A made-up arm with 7 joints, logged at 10 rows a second.
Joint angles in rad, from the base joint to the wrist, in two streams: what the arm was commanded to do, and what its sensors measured. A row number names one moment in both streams.
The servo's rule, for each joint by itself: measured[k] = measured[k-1] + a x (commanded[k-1-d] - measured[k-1]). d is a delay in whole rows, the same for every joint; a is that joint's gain. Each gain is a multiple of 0.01, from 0.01 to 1. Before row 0 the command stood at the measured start. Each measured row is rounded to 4 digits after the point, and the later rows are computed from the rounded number. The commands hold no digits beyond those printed.
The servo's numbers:
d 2
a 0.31 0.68 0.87 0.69 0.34 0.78 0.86
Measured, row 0:
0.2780, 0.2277, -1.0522, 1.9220, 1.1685, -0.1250, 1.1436
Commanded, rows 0 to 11:
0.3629, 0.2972, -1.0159, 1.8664, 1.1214, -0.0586, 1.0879
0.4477, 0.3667, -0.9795, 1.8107, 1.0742, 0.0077, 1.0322
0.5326, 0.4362, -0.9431, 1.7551, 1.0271, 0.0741, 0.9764
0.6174, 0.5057, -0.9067, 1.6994, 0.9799, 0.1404, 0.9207
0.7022, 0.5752, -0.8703, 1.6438, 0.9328, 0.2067, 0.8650
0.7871, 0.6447, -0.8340, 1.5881, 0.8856, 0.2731, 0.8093
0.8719, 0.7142, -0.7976, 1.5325, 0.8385, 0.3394, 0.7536
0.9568, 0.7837, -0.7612, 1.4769, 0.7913, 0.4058, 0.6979
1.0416, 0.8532, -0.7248, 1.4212, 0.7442, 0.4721, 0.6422
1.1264, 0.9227, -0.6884, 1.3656, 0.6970, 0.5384, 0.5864
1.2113, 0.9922, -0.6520, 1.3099, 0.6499, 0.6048, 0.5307
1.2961, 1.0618, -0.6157, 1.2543, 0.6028, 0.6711, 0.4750
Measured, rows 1 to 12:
0.2780, 0.2277, -1.0522, 1.9220, 1.1685, -0.1250, 1.1436
0.2780, 0.2277, -1.0522, 1.9220, 1.1685, -0.1250, 1.1436
0.3043, 0.2750, -1.0206, 1.8836, 1.1525, -0.0732, 1.0957
0.3488, 0.3374, -0.9848, 1.8333, 1.1259, -0.0101, 1.0411
0.4058, 0.4046, -0.9485, 1.7793, 1.0923, 0.0556, 0.9855
0.4714, 0.4733, -0.9121, 1.7242, 1.0541, 0.1217, 0.9298
0.5429, 0.5426, -0.8757, 1.6687, 1.0129, 0.1880, 0.8741
0.6186, 0.6120, -0.8394, 1.6131, 0.9696, 0.2544, 0.8184
0.6971, 0.6815, -0.8030, 1.5575, 0.9250, 0.3207, 0.7627
0.7776, 0.7510, -0.7666, 1.5019, 0.8795, 0.3871, 0.7070
0.8594, 0.8205, -0.7302, 1.4462, 0.8335, 0.4534, 0.6513
0.9422, 0.8900, -0.6938, 1.3906, 0.7871, 0.5197, 0.5955

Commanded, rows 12 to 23:
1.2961, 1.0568, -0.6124, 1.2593, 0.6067, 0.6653, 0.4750
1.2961, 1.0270, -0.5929, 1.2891, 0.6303, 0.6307, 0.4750
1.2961, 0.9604, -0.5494, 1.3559, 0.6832, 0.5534, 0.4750
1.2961, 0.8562, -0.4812, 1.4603, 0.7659, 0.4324, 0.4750
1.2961, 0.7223, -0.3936, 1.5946, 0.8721, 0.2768, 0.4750
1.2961, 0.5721, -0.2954, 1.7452, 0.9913, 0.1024, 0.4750
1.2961, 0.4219, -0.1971, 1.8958, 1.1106, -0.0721, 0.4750
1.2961, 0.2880, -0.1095, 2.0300, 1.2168, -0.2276, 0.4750
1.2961, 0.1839, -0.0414, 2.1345, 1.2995, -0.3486, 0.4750
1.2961, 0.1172, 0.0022, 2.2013, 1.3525, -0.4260, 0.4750
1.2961, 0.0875, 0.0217, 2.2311, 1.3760, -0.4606, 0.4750
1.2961, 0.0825, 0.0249, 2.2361, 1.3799, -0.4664, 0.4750
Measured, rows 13 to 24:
1.0256, 0.9595, -0.6574, 1.3349, 0.7405, 0.5861, 0.5398
1.1095, 1.0291, -0.6211, 1.2793, 0.6937, 0.6524, 0.4841
1.1673, 1.0479, -0.6135, 1.2655, 0.6641, 0.6625, 0.4763
1.2072, 1.0337, -0.5956, 1.2818, 0.6526, 0.6377, 0.4752
1.2348, 0.9839, -0.5554, 1.3329, 0.6630, 0.5719, 0.4750
1.2538, 0.8971, -0.4908, 1.4208, 0.6980, 0.4631, 0.4750
1.2669, 0.7782, -0.4062, 1.5407, 0.7572, 0.3178, 0.4750
1.2760, 0.6381, -0.3098, 1.6818, 0.8368, 0.1498, 0.4750
1.2822, 0.4911, -0.2118, 1.8295, 0.9299, -0.0233, 0.4750
1.2865, 0.3530, -0.1228, 1.9678, 1.0274, -0.1827, 0.4750
1.2895, 0.2380, -0.0520, 2.0828, 1.1199, -0.3121, 0.4750
1.2915, 0.1559, -0.0048, 2.1646, 1.1990, -0.4009, 0.4750

